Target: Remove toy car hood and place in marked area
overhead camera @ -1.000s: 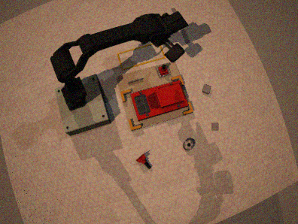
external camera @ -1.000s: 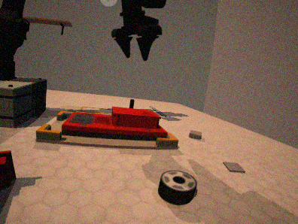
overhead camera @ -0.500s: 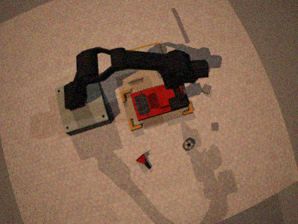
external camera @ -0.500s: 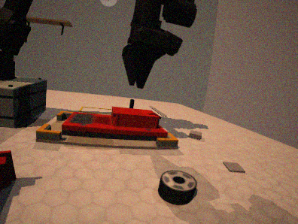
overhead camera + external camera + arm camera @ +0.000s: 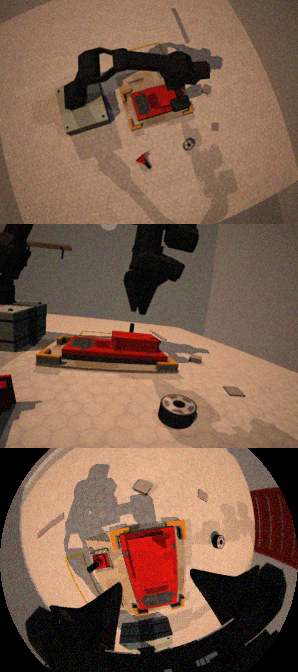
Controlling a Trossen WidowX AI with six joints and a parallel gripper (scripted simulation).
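Right now the hood is 60 mm below my gripper tip. From my gripper tip the other things lie so: black wheel (10 mm ahead, 200 mm to the right, 90 mm below).
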